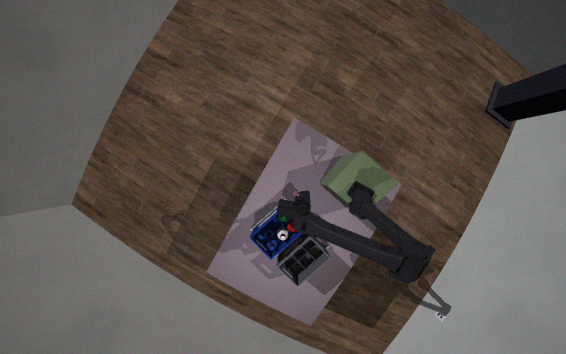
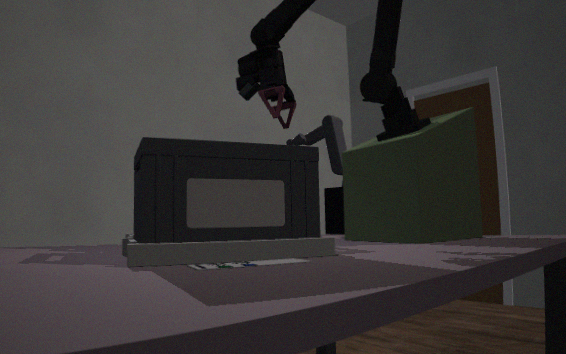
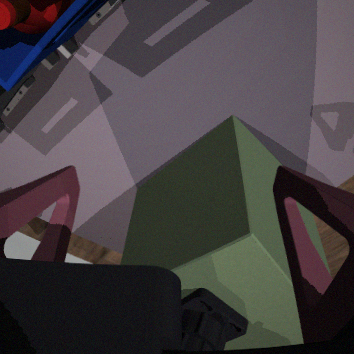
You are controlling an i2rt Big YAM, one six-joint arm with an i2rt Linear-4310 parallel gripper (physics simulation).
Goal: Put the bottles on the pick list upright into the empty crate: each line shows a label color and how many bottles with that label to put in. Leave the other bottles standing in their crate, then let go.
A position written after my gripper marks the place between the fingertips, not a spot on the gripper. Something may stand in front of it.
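My gripper (image 2: 281, 123) (image 3: 175, 176), in sight.
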